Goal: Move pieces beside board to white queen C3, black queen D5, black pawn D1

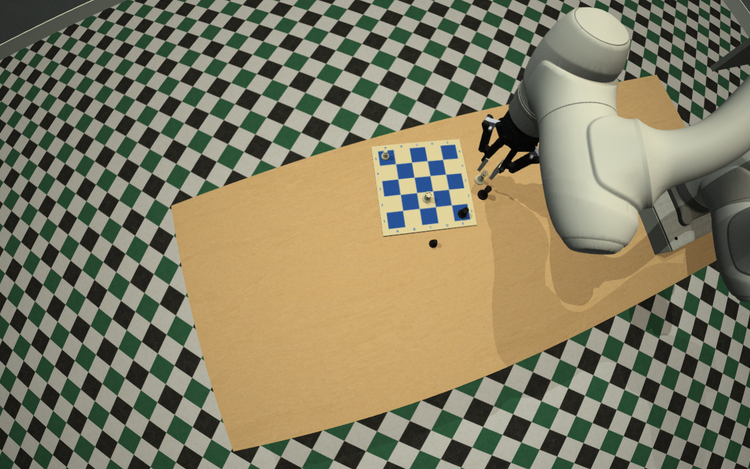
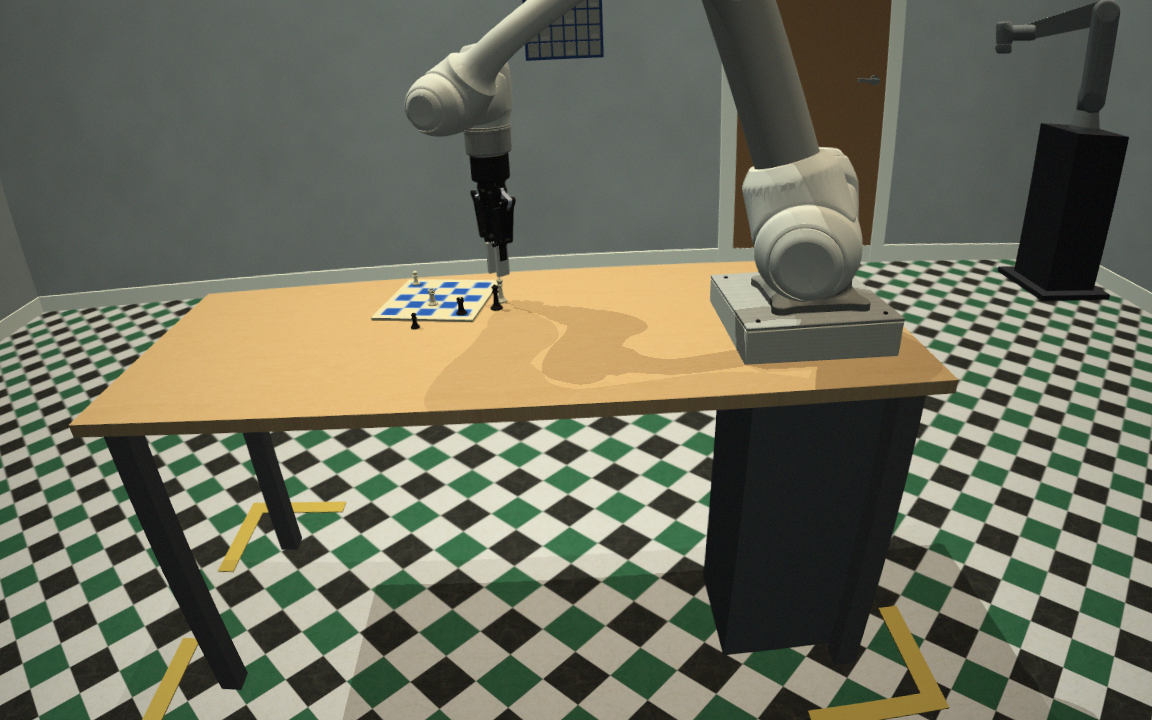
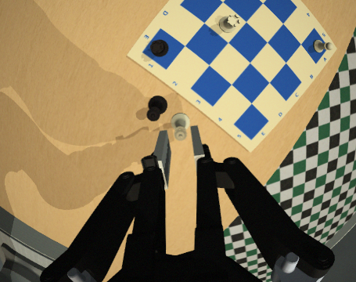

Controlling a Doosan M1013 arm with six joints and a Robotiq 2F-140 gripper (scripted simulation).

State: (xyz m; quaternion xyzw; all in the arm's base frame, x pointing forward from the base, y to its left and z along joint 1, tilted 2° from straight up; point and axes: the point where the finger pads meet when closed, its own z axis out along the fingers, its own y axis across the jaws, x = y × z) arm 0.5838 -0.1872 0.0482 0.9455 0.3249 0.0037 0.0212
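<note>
My hand is 7 cm above the white queen. Round my hand: cream board (14 cm ahead, 9 cm below, 2 cm to the right); then black queen (7 cm below, 4 cm to the left, 1 cm ahead); then black pawn (16 cm ahead, 11 cm to the left, 8 cm below).
</note>
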